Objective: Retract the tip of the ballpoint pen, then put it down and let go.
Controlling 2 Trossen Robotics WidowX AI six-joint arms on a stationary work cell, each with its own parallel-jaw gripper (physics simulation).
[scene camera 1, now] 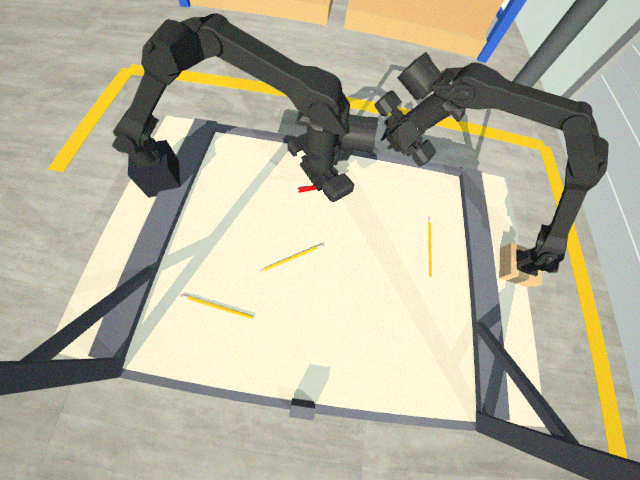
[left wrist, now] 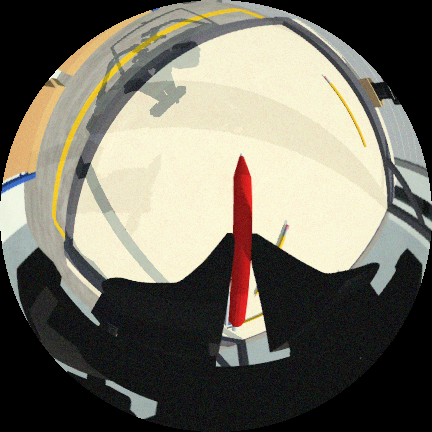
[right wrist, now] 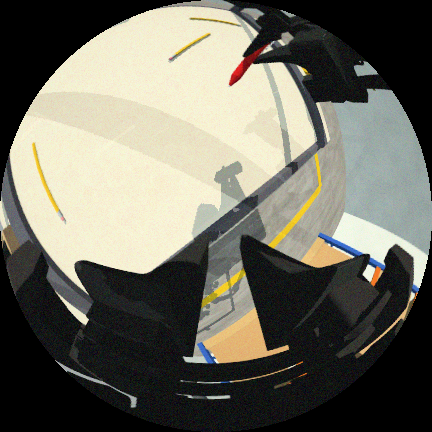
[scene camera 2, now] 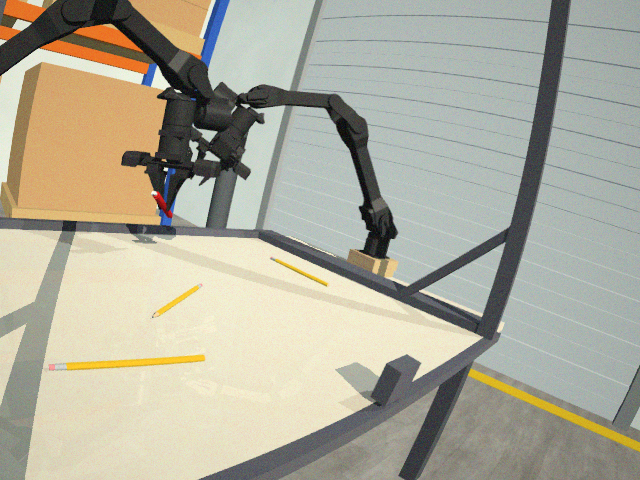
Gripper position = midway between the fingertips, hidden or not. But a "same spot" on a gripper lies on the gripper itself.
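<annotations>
I can see my left gripper in scene camera 1 and scene camera 2, and it is visible too in the left wrist view [240, 238] and in the right wrist view [247, 58]. On my left gripper, [scene camera 1: 318, 180] and [scene camera 2: 176, 174] are the same spot. My right gripper appears in scene camera 1 [384, 143], in scene camera 2 and in the right wrist view, while in the left wrist view it is out of frame. For my right gripper, too, [scene camera 2: 202, 147] and [right wrist: 360, 289] are the same spot.
</annotations>
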